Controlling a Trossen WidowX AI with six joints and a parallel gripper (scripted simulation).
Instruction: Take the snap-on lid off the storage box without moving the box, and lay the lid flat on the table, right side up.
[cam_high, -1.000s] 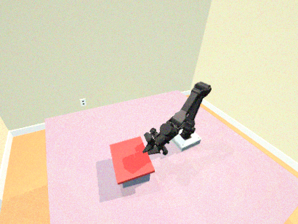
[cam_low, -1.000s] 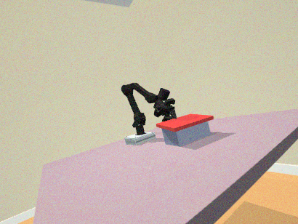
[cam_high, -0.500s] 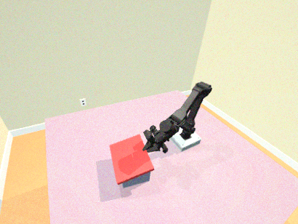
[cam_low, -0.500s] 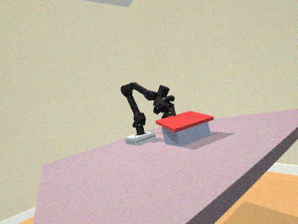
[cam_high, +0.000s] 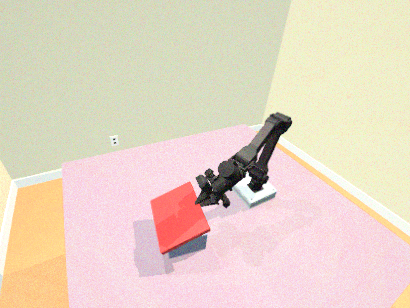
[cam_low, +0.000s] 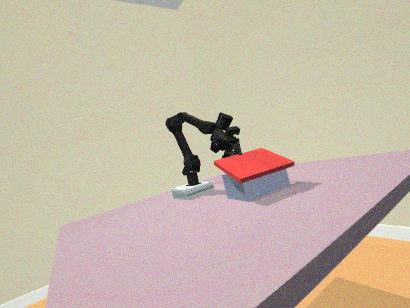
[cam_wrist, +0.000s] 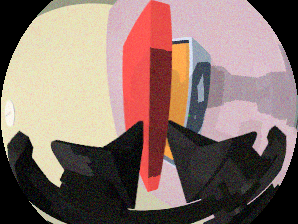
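My gripper tip is now 8 cm short of the red lid, 1 cm to the left of it and 3 cm above it. From my gripper tip the other things lie so: grey-blue storage box (6 cm ahead, 1 cm to the right, 10 cm below).
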